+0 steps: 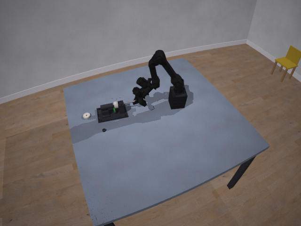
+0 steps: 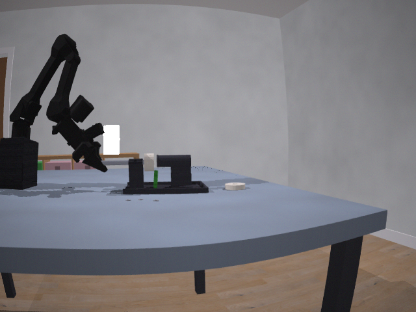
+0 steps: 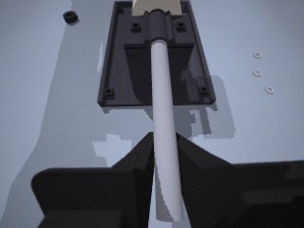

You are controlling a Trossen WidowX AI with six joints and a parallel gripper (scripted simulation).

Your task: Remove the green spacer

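Right now my hand is 70 mm short of the grey shaft. From my hand the other things lie so: green spacer (170 mm ahead, 50 mm below); white spacer (160 mm ahead); black ring (280 mm ahead, 160 mm to the left, 80 mm below).
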